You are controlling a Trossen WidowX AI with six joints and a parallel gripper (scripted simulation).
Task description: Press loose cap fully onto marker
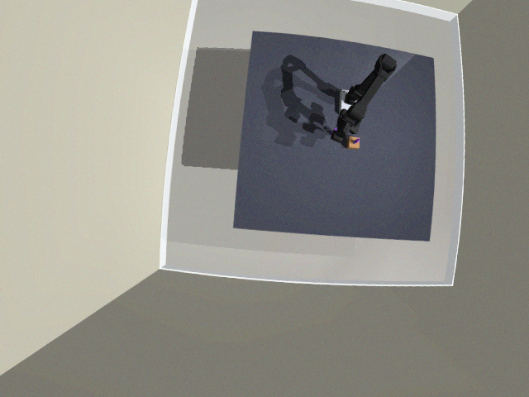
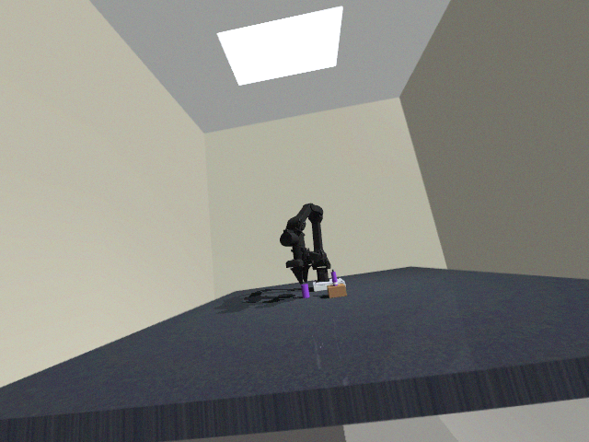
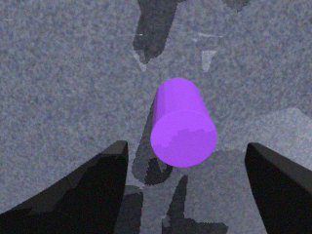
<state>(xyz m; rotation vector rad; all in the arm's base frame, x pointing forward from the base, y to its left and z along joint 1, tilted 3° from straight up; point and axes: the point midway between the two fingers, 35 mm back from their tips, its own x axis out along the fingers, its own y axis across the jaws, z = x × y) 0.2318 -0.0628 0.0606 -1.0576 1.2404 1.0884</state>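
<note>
Now: gripper tip 3 cm above the purple marker cap. Round my gripper tip: holder block: 3 cm ahead, 13 cm to the left, 4 cm below.
</note>
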